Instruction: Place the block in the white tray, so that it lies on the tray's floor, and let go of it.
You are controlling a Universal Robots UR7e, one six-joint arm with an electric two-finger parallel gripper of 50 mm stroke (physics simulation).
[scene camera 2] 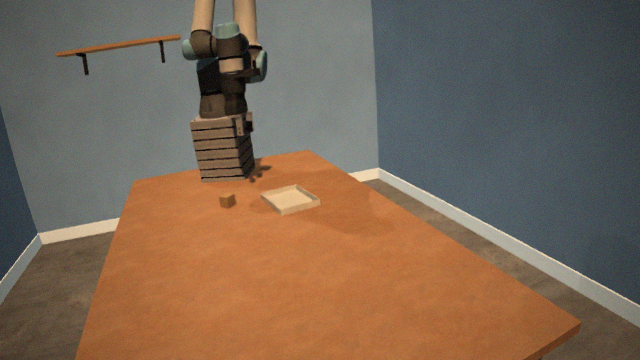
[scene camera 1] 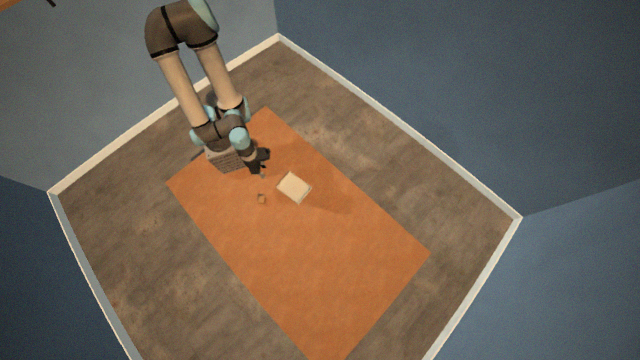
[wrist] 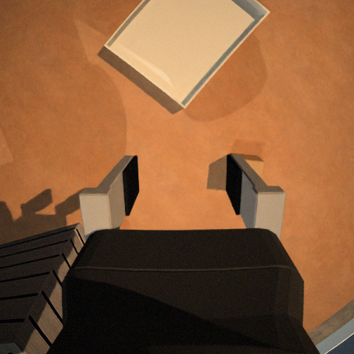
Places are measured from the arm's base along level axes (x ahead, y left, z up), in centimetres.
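Pixels of known places: gripper, fingertip midpoint: (scene camera 2: pixel 245 133) (scene camera 1: pixel 264 172); arm's base, link origin: (scene camera 2: pixel 218 113) (scene camera 1: pixel 219 139).
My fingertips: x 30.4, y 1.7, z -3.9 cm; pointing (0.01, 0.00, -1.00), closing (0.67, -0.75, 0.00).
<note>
Ahead of a thing's pixels: the offset from my fingertips to its middle. Level surfaces: height alone.
The small orange-brown block @(dx +1.7, dy -9.4, dz -19.9 cm) (scene camera 1: pixel 261 199) (scene camera 2: pixel 227 200) (wrist: pixel 256 167) stands on the orange table, apart from the tray. In the wrist view it is partly hidden behind the right finger. The white tray @(dx +10.7, dy +8.2, dz -20.8 cm) (scene camera 1: pixel 294 187) (scene camera 2: pixel 290 199) (wrist: pixel 185 45) is shallow, with low walls, and its visible floor is bare. My gripper (scene camera 1: pixel 263 171) (scene camera 2: pixel 244 124) (wrist: pixel 182 173) is open and empty, high above the table, beside the arm's pedestal. In the wrist view the block is at the right finger, below it, and the tray is ahead at the top, its far corner cut off.
The slatted pedestal (scene camera 1: pixel 226 162) (scene camera 2: pixel 220 150) (wrist: pixel 35 272) stands at the table's back end, close to my gripper, at the lower left in the wrist view. The orange table @(dz -21.8 cm) (scene camera 1: pixel 310 260) (scene camera 2: pixel 300 280) (wrist: pixel 165 135) carries the block and tray. A wall shelf (scene camera 2: pixel 120 45) hangs behind.
</note>
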